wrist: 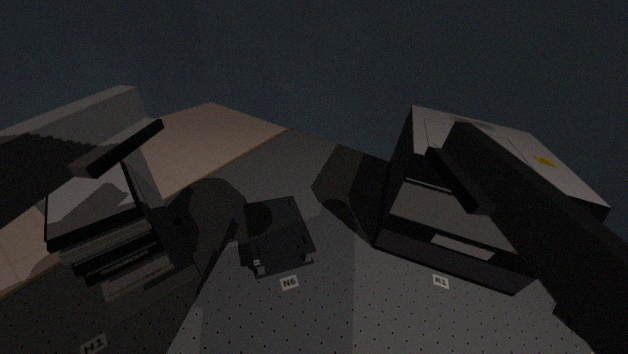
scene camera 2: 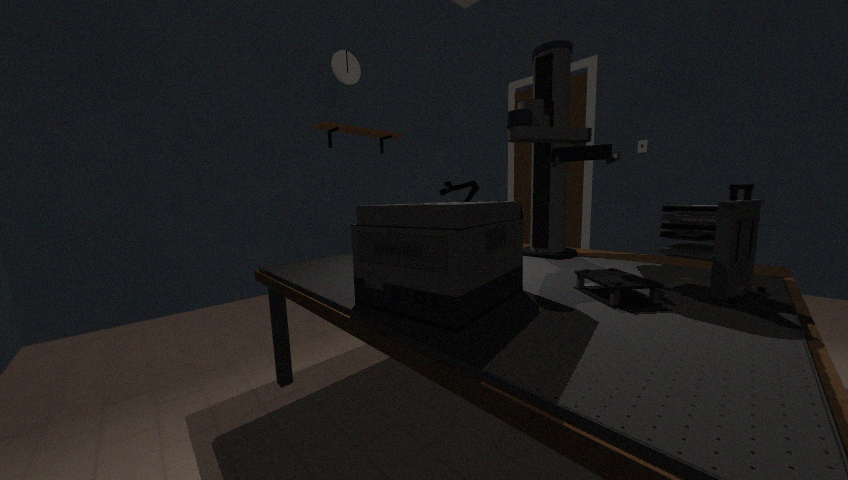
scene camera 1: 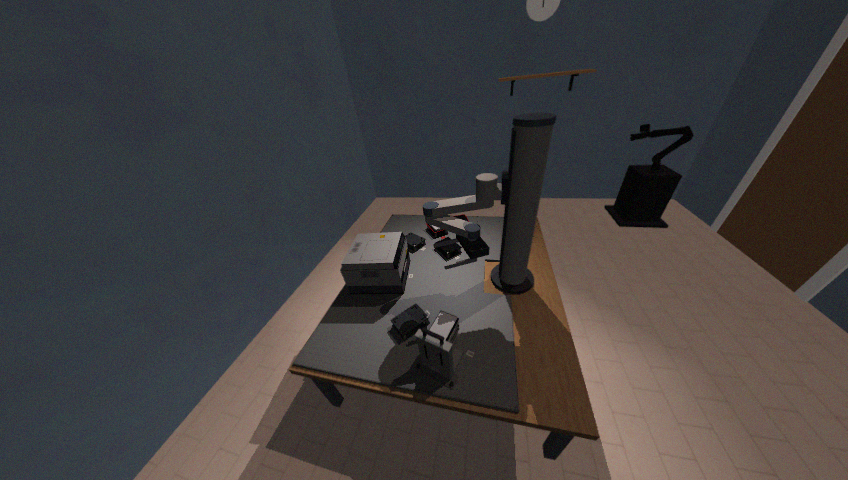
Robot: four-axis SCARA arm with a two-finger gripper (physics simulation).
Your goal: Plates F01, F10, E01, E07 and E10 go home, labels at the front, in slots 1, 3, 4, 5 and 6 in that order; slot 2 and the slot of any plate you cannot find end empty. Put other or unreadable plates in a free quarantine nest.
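Places are measured from the arm's base along level axes (x ahead, y left, z up), in metres.
Pixels of known places: gripper, fingertip midpoint: [wrist: 298,121] [scene camera 2: 587,157] [scene camera 1: 439,255]; arm's base, link origin: [scene camera 2: 547,254] [scene camera 1: 511,278].
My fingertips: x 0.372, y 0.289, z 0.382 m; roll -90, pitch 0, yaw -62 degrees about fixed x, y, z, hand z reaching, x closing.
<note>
For each thing: its middle in the pictures, then the offset to it from my fingertips.
- storage tower H1, body centre: [wrist: 115,219] [scene camera 2: 715,239] [scene camera 1: 439,345] dx -0.041, dy +0.298, dz -0.233 m
- dark nest N6, body centre: [wrist: 276,231] [scene camera 2: 614,285] [scene camera 1: 410,320] dx +0.152, dy +0.130, dz -0.341 m
- boxy device R1, body centre: [scene camera 2: 442,250] [wrist: 456,185] [scene camera 1: 378,262] dx +0.445, dy -0.194, dz -0.245 m
My gripper [wrist: 298,121] is open and empty; its fingers stand wide apart in the wrist view, high above the table. The storage tower H1 [scene camera 1: 437,356] [scene camera 2: 734,249] holds a stack of several plates [scene camera 1: 445,325] [scene camera 2: 690,223] [wrist: 95,200]. It stands at the near end of the table in scene camera 1, at the left in the wrist view, partly behind the left finger. No plate label is readable. The dark nest N6 [scene camera 1: 409,321] [scene camera 2: 618,278] [wrist: 280,225] stands beside it, with no plate seen on top. Two red nests [scene camera 1: 436,230] [scene camera 1: 460,218] show at the far end, partly hidden by the arm.
The boxy device R1 [scene camera 1: 374,261] [scene camera 2: 434,255] [wrist: 450,212] stands at the table's side, partly behind the right finger in the wrist view. Dark nests [scene camera 1: 447,248] [scene camera 1: 413,241] stand beyond it. The arm's column [scene camera 1: 526,202] [scene camera 2: 562,196] rises at the opposite edge.
</note>
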